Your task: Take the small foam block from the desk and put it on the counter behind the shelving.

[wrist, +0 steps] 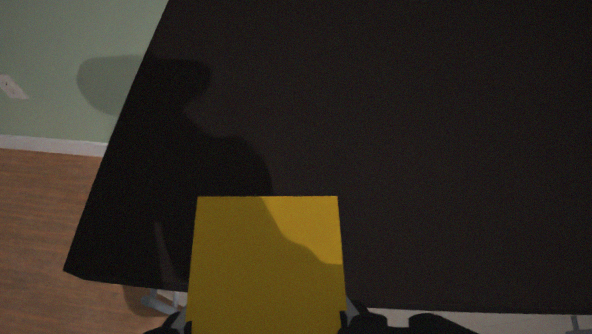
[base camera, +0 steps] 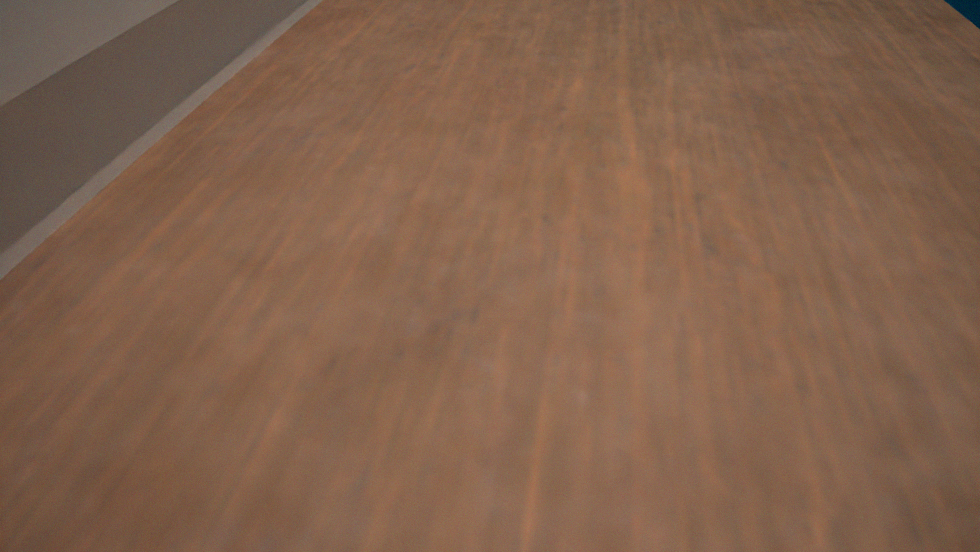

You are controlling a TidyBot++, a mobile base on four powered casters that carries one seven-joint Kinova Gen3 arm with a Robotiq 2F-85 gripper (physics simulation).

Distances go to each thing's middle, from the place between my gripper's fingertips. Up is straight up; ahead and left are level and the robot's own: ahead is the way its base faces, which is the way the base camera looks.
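Yellow foam block (wrist: 253, 257): 10 mm above my hand.
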